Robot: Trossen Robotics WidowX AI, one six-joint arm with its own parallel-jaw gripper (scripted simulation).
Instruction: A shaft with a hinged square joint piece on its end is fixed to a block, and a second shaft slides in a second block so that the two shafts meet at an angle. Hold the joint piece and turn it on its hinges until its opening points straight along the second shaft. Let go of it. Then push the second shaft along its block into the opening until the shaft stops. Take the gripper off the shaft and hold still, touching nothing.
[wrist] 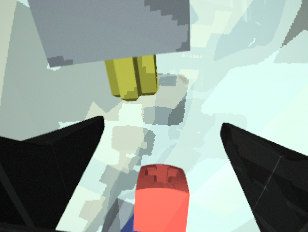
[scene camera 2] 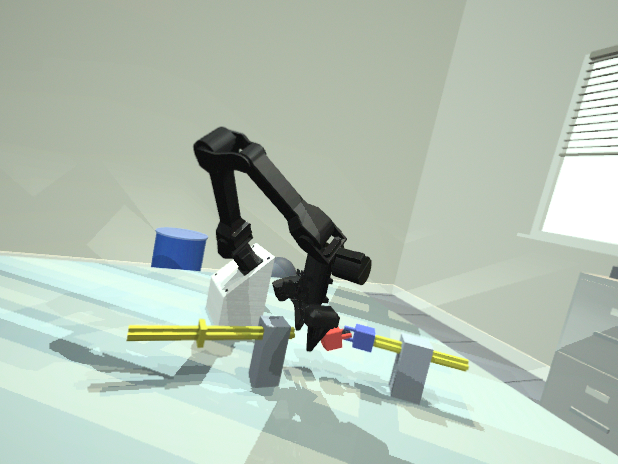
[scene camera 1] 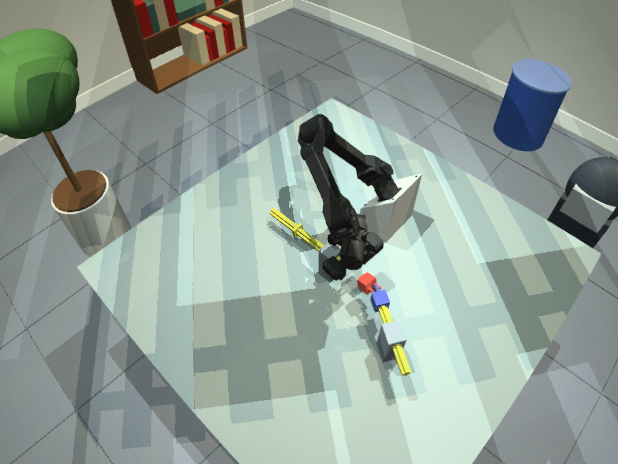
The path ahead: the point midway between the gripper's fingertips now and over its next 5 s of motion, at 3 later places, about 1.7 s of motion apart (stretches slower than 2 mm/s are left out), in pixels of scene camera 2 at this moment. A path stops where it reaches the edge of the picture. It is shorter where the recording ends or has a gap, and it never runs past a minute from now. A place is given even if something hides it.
The gripper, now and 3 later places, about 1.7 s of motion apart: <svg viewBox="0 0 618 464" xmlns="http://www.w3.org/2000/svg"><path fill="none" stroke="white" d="M302 340L323 354L320 350L337 306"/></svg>
